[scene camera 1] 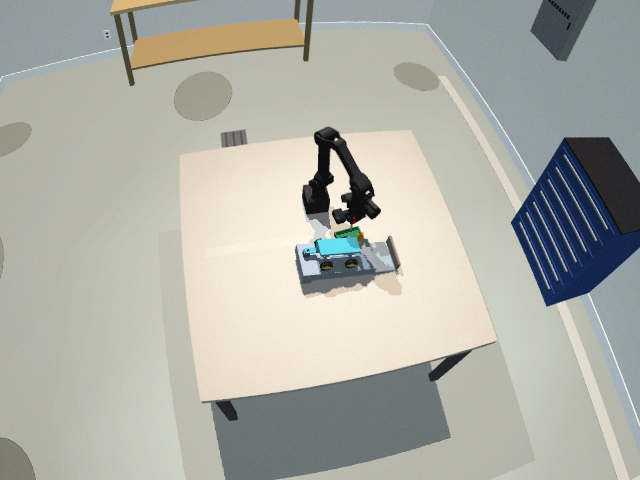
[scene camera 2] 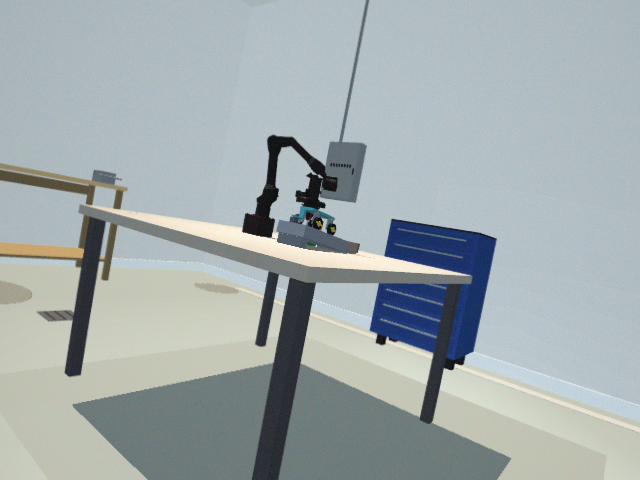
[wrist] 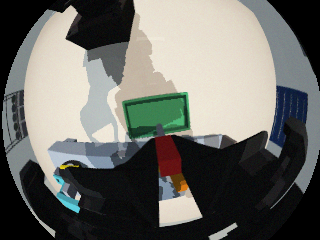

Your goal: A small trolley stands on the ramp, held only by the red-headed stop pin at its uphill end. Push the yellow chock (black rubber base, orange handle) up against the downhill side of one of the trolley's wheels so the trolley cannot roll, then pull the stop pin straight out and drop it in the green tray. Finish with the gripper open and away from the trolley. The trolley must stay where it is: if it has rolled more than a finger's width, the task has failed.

same spot on grey ramp: (scene camera 2: pixel 314 236) = (scene camera 1: pixel 318 278)
